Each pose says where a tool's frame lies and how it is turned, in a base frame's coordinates. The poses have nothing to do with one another.
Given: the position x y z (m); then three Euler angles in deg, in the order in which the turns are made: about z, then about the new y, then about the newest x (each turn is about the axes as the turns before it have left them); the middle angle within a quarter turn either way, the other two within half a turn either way.
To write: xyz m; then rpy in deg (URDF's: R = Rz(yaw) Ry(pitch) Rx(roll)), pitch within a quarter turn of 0, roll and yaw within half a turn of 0. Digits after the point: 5 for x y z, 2 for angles.
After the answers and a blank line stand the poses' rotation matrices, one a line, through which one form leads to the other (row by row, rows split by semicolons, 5 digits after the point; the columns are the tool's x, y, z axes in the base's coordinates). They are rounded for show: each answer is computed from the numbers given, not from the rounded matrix.
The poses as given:
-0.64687 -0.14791 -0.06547 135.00 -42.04 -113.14
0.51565 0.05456 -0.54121 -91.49 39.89 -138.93
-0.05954 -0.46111 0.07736 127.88 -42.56 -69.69
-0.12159 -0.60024 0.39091 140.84 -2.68 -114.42
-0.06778 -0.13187 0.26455 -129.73 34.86 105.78
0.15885 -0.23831 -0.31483 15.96 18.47 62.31
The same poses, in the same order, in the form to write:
-0.64687 -0.14791 -0.06547 -113.14 -42.04 135.00
0.51565 0.05456 -0.54121 -138.93 39.89 -91.49
-0.05954 -0.46111 0.07736 -69.69 -42.56 127.88
-0.12159 -0.60024 0.39091 -114.42 -2.68 140.84
-0.06778 -0.13187 0.26455 105.78 34.86 -129.73
0.15885 -0.23831 -0.31483 62.31 18.47 15.96

-0.52515 -0.15754 -0.83630; 0.52515 0.71330 -0.46414; 0.66965 -0.68293 -0.29186
-0.01995 -0.74270 0.66933; -0.76702 0.44079 0.46625; -0.64132 -0.50409 -0.57846
-0.45226 -0.66344 -0.59608; 0.58137 0.28754 -0.76114; 0.67636 -0.69078 0.25566
-0.77454 0.22806 -0.58998; 0.63080 0.34745 -0.69381; 0.04676 -0.90954 -0.41297
-0.52447 -0.56071 -0.64073; -0.63106 -0.24919 0.73462; -0.57157 0.78963 -0.22314
0.91193 0.14194 0.38502; 0.26080 0.52391 -0.81086; -0.31681 0.83986 0.44075

